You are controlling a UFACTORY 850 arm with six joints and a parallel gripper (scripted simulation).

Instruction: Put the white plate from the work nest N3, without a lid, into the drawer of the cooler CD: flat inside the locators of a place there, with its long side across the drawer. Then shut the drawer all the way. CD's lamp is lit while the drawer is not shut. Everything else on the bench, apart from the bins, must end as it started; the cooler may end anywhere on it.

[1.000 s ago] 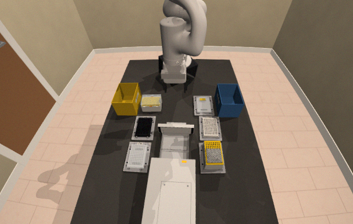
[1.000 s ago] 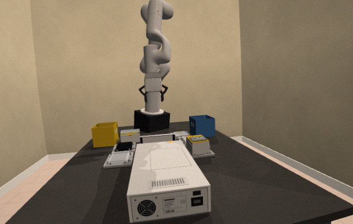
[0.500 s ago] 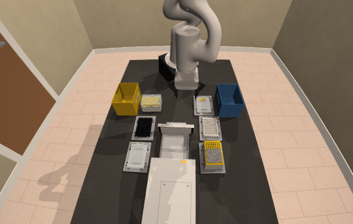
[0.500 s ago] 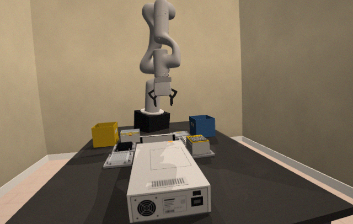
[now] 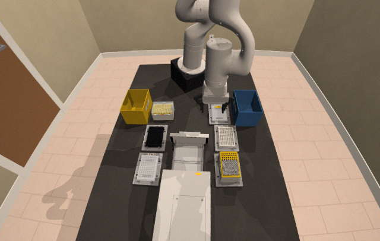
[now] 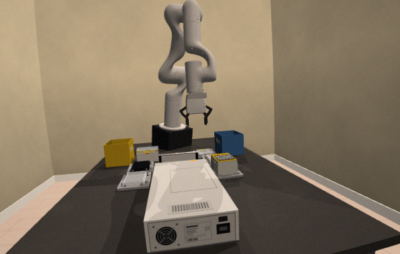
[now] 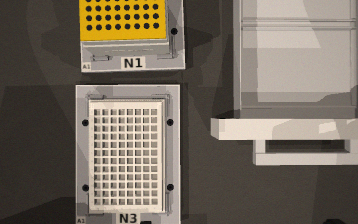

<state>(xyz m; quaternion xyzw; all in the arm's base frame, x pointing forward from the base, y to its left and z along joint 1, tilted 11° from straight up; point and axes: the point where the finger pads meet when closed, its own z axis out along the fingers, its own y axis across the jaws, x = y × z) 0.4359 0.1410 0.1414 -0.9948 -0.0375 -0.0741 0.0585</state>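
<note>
My gripper is now 1 cm short of the white well plate, 9 cm to the right of it and 19 cm above it. Round my hand: nest: 1 cm ahead, 9 cm to the left, 20 cm below; then yellow tip box: 19 cm ahead, 9 cm to the left, 15 cm below; then drawer: 16 cm ahead, 9 cm to the right, 17 cm below.
</note>
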